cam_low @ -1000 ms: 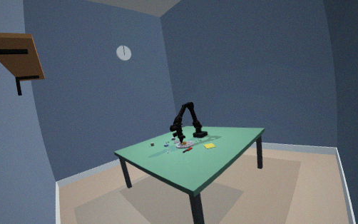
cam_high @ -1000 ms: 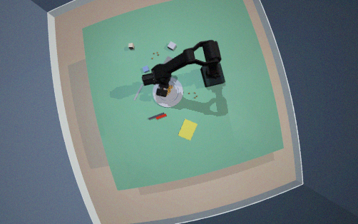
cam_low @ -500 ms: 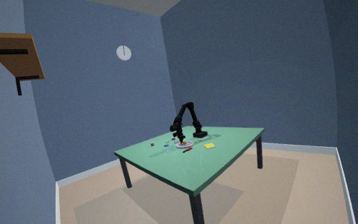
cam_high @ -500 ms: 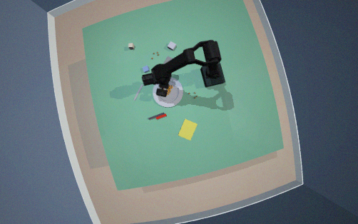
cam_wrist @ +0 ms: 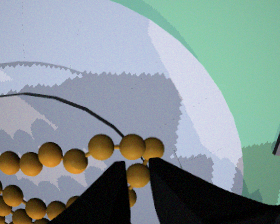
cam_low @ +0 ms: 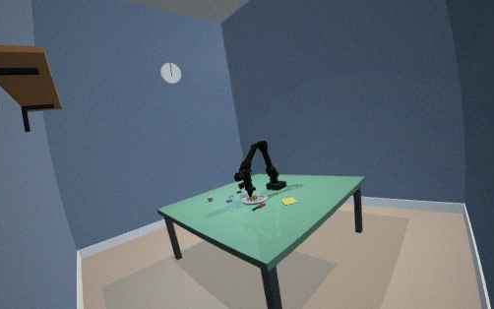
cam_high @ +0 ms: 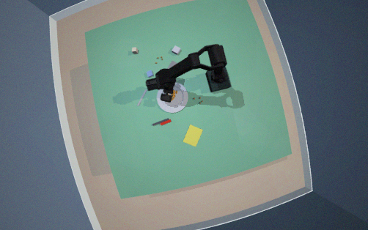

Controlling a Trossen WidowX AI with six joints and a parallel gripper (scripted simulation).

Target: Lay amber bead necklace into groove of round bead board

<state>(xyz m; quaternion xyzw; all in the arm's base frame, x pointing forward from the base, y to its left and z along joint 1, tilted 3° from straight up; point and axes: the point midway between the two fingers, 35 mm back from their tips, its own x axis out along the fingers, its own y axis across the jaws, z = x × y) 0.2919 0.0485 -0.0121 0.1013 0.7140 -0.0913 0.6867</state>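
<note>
Now: gripper tip 50 mm to the right of the round grey bead board, 10 mm past it and 10 mm above it. From my gripper tip the other things lie so: grey rod: 190 mm ahead, 40 mm to the left, 10 mm below; blue block: 130 mm ahead, 110 mm to the right, 10 mm below; grey plate: 130 mm to the right, 20 mm behind, 10 mm below.
</note>
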